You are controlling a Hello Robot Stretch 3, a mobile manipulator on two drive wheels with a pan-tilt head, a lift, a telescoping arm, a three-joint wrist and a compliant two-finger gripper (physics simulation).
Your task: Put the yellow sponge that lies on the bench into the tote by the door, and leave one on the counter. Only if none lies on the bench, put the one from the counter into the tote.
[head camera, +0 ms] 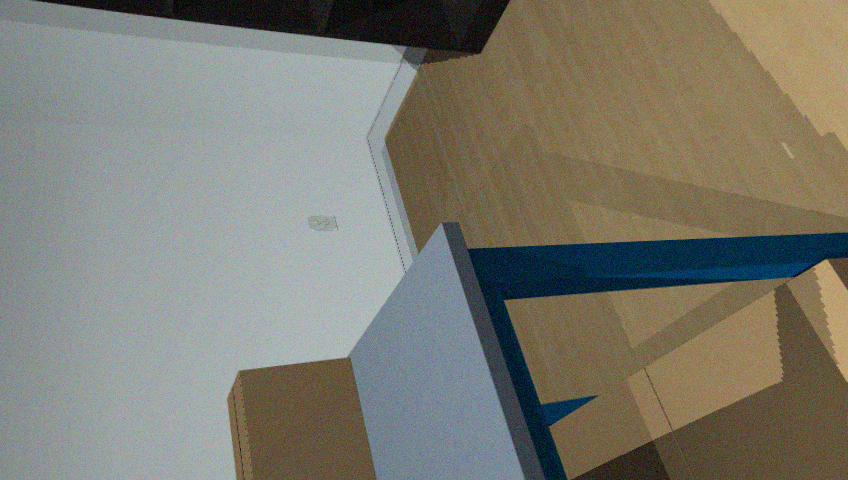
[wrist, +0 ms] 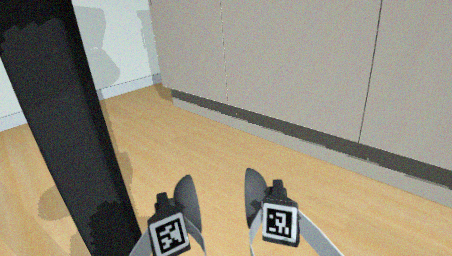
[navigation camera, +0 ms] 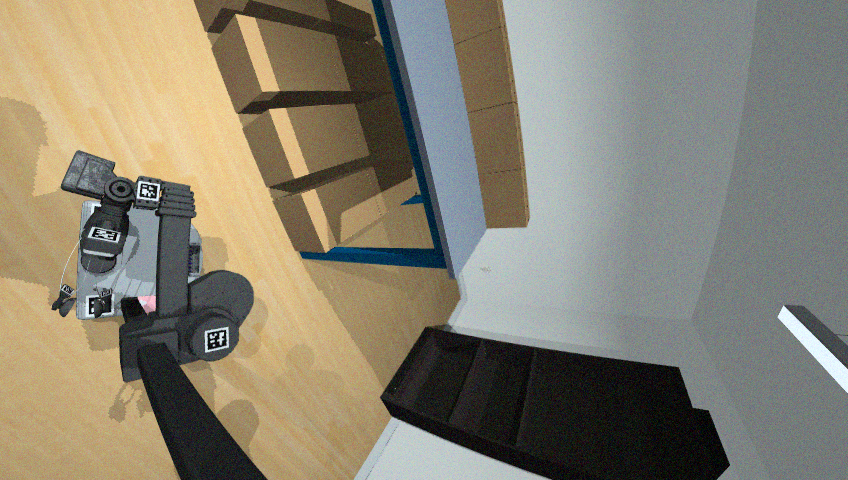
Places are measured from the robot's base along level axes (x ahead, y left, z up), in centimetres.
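Pixels of known places: gripper, fingertip midpoint: (wrist: 220,191) (navigation camera: 80,316).
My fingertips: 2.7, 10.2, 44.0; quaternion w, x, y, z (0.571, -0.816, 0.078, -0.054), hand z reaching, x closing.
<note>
Behind a point stands the place of what it marks, as x, y, z.
The bench has a grey-blue top (head camera: 428,333) {-81.0, -10.1, 91.5} (navigation camera: 437,118) {-61.2, -45.2, 91.5} on a blue frame. No sponge shows on the part of the bench top in view in the head and navigation views. My gripper (navigation camera: 82,308) {2.7, 10.2, 44.0} (wrist: 220,191) {2.7, 10.2, 44.0} is open with nothing between its fingers, above the robot's base and well away from the bench. The counter's grey cabinet fronts (wrist: 295,65) {45.9, 70.5, 37.7} show beyond the gripper in the wrist view; its top is out of view. The tote, the door and both sponges do not show in these views.
Brown boxes (head camera: 297,416) (navigation camera: 493,136) line the wall side of the bench top. Large boxes (navigation camera: 303,65) {-52.8, -87.5, 27.1} stand under the bench. A black shelf unit (head camera: 386,29) {-213.7, 76.1, 36.3} (navigation camera: 601,410) {-203.1, 107.3, 154.9} stands near the corner past the bench end. The robot's mast (navigation camera: 184,416) {-6.0, 11.6, 94.0} (wrist: 75,120) {-5.6, 11.6, 50.8} crosses the views.
</note>
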